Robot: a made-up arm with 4 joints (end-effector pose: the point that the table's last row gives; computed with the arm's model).
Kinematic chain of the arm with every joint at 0, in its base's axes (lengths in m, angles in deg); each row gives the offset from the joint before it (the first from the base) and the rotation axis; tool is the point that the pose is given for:
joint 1: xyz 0 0 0.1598 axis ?
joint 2: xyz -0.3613 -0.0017 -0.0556 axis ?
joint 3: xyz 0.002 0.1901 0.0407 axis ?
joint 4: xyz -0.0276 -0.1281 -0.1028 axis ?
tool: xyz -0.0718 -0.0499 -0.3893
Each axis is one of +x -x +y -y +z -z.
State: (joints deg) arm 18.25 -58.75 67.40 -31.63
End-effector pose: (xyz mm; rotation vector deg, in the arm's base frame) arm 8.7 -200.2 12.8 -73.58 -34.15 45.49
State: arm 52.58 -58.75 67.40 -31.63
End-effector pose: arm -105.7 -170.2 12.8 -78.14 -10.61 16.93
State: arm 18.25 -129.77 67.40 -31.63
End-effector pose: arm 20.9 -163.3 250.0 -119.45 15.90 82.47
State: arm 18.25 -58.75 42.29 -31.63
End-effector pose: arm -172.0 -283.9 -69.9 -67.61 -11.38 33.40
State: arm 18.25 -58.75 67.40 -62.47
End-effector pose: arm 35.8 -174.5 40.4 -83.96 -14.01 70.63
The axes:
joint 1: -z
joint 2: +x
joint 3: -y
joint 4: -z

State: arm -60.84 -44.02 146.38 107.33
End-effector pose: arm -365.6 155.9 305.7 127.05 -29.05 32.62
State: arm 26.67 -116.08 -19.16 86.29
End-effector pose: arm -721.3 -103.0 161.7 -125.26 -55.24 -83.51
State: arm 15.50 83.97 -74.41 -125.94
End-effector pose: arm -749.9 358.9 122.0 107.66 -63.59 128.61
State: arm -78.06 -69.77 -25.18 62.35
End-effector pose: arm 160.1 -712.3 -116.4 -43.75 -56.89 -1.72
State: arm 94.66 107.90 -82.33 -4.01
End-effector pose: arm -0.3 862.7 89.6 88.47 -26.81 7.58
